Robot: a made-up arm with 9 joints. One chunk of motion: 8 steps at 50 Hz.
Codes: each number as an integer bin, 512 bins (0 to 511) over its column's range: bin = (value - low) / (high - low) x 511, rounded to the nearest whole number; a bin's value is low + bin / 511 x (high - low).
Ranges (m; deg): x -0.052..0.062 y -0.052..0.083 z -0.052..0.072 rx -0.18..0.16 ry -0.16..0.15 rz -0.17..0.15
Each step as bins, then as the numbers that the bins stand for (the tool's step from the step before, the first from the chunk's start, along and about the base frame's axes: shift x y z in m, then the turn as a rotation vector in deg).
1 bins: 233 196 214 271 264 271
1 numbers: -0.00002 -0.00022 -0.00007 0.000 0.000 0.000
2 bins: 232 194 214 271 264 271
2 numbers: -0.00024 -0.00075 -0.00007 0.000 0.000 0.000
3 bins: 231 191 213 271 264 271
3 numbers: -0.00047 -0.00154 -0.00031 0.000 0.000 0.000
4 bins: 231 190 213 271 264 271
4 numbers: -0.00047 -0.00180 -0.00031 0.000 0.000 0.000
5 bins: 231 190 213 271 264 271
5 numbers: -0.00047 -0.00180 -0.00031 0.000 0.000 0.000
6 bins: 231 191 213 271 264 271
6 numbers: -0.00047 -0.00154 -0.00031 0.000 0.000 0.000
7 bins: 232 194 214 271 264 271
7 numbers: -0.00024 -0.00075 -0.00007 0.000 0.000 0.000
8 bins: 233 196 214 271 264 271
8 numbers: -0.00002 -0.00022 -0.00007 0.000 0.000 0.000
